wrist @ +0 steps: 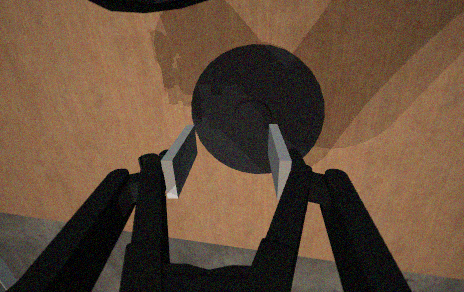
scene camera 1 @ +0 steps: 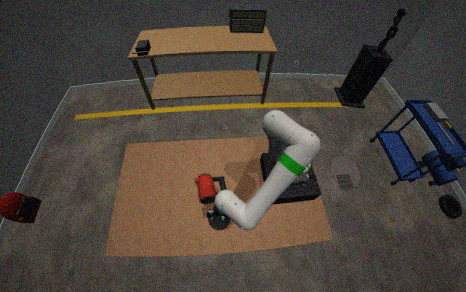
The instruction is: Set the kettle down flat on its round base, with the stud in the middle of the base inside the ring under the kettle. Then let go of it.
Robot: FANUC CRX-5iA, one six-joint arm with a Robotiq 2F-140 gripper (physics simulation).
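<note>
The red kettle (scene camera 1: 206,189) with a black handle appears to lie on its side on the mat; its dark bottom edge (wrist: 145,5) shows at the top of the wrist view. The round black base (scene camera 1: 219,222) (wrist: 257,75) lies flat on the mat, apart from the kettle. A faint round stud (wrist: 253,110) shows at its middle. My gripper (scene camera 1: 212,214) (wrist: 231,139) is partly open and empty, above the base. In the wrist view, its right fingertip overlaps the base and its left one is at the base's left edge. The ring under the kettle cannot be made out.
The tan mat (scene camera 1: 150,220) lies under the kettle and base. The robot's black pedestal (scene camera 1: 295,194) is to the right. A wooden workbench (scene camera 1: 200,40) is at the back, a blue cart (scene camera 1: 397,150) at the right, and a red object (scene camera 1: 15,206) at the left.
</note>
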